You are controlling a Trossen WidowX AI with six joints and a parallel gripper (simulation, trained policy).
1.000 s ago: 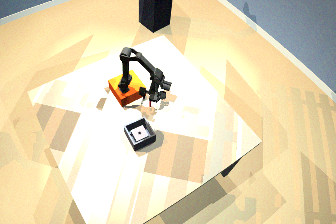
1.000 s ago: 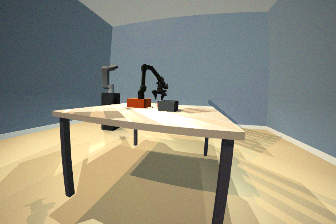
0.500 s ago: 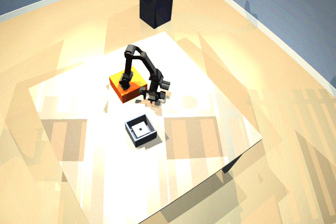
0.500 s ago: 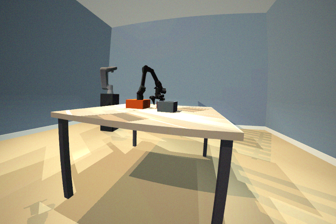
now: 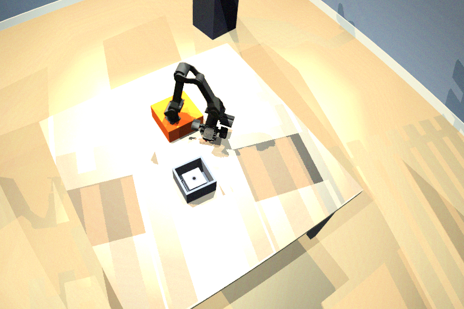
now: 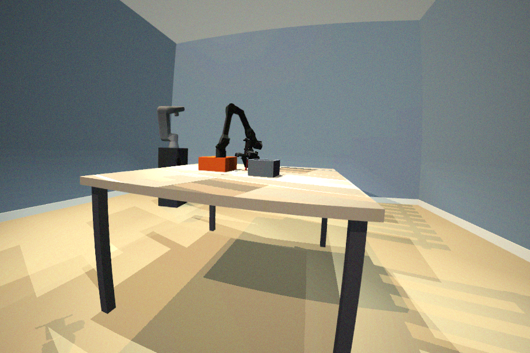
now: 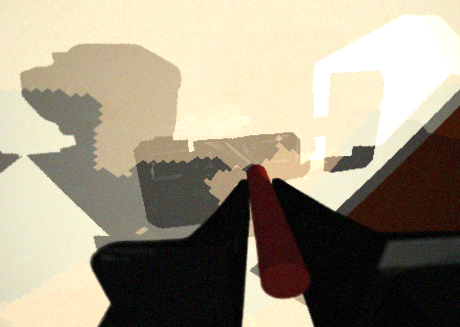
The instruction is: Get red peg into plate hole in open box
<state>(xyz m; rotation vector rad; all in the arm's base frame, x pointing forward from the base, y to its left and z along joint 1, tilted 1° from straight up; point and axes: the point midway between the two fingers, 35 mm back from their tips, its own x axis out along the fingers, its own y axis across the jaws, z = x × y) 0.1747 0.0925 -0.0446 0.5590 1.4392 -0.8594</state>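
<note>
Right now my gripper tip is 21 cm to the left of the grey box, 16 cm short of it and 1 cm below it. The rest, counted from my gripper tip: red peg: 2 cm above.
</note>
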